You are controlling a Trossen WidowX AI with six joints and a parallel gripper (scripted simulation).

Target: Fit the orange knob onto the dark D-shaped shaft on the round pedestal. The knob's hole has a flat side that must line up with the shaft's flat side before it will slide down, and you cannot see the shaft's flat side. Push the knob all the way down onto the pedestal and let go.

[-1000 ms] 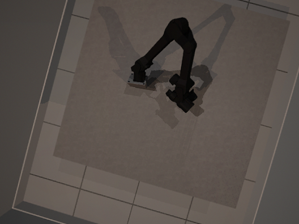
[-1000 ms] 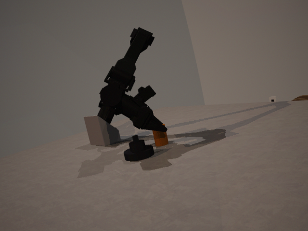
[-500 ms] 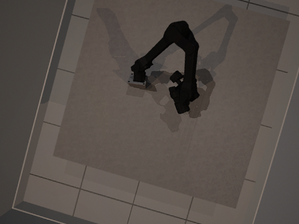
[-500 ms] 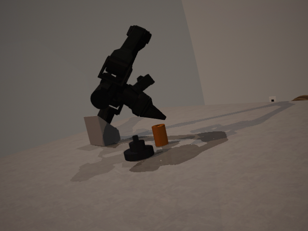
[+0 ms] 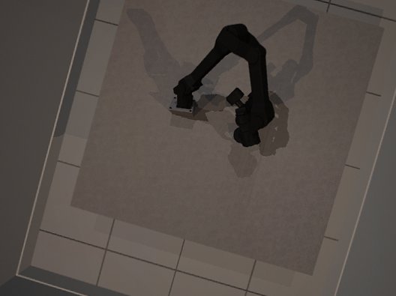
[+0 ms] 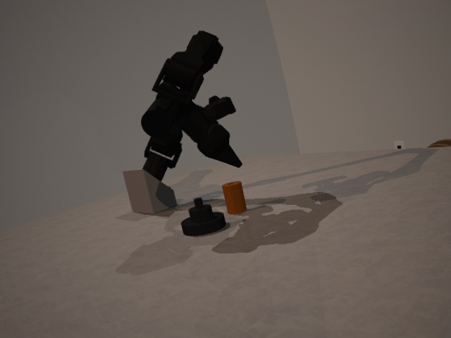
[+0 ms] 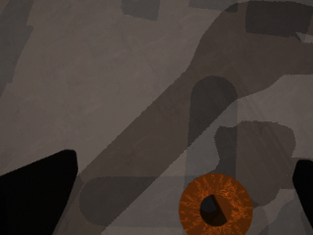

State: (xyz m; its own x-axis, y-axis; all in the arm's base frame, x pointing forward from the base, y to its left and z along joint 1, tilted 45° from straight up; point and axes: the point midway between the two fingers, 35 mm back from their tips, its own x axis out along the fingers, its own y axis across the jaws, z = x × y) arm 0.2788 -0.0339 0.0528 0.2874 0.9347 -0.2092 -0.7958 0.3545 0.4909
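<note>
Right now my gripper tip is 70 mm above the orange knob and 30 mm to the left of it. Also, from my gripper tip: dark round pedestal (130 mm to the right, 70 mm below, 10 mm ahead).
</note>
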